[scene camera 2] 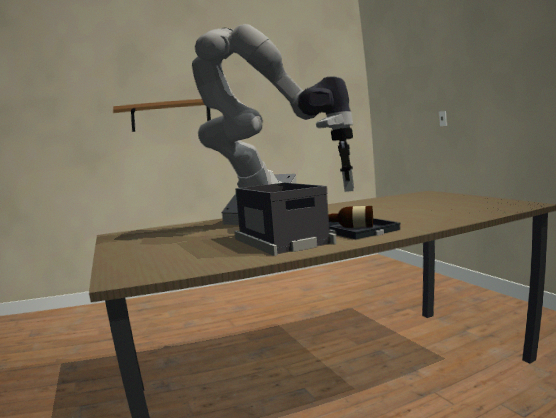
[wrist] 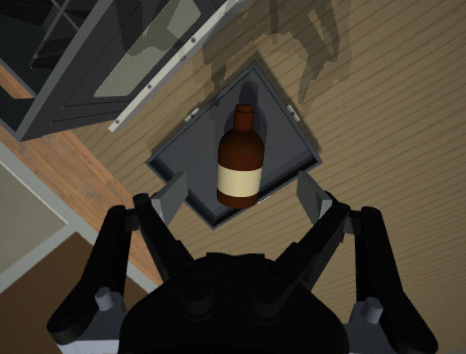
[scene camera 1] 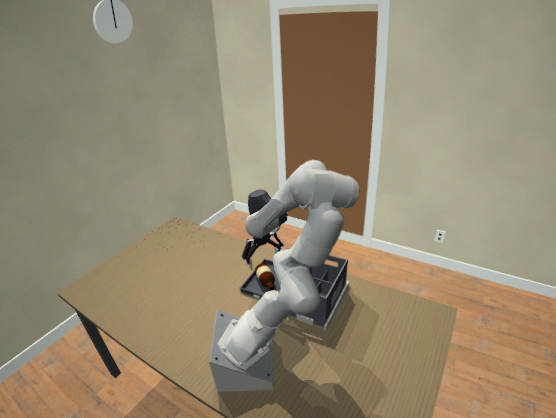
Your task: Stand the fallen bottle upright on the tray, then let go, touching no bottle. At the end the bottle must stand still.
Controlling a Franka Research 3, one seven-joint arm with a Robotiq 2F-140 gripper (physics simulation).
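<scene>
The brown bottle with a cream label (scene camera 1: pixel 264 275) (scene camera 2: pixel 357 216) (wrist: pixel 241 170) lies on its side on the small dark tray (scene camera 1: pixel 249 289) (scene camera 2: pixel 389 228) (wrist: pixel 182 152). Its neck points to the top of the wrist view and towards the crate in scene camera 2. Its base end overlaps the tray's lower right rim in the wrist view; whether it touches the rim I cannot tell. My gripper (scene camera 1: pixel 264 257) (scene camera 2: pixel 348 184) (wrist: pixel 241 183) is open and empty, above the bottle and apart from it. In the wrist view its fingertips stand left and right of the bottle's label.
A tall dark crate with compartments (scene camera 1: pixel 337 290) (scene camera 2: pixel 300 225) (wrist: pixel 75 85) stands close beside the tray, with pale strips along its foot (scene camera 2: pixel 305 243) (wrist: pixel 150 86). The arm's base block (scene camera 1: pixel 242 377) stands on the wooden table (scene camera 1: pixel 165 295) (scene camera 2: pixel 175 265) (wrist: pixel 390 125).
</scene>
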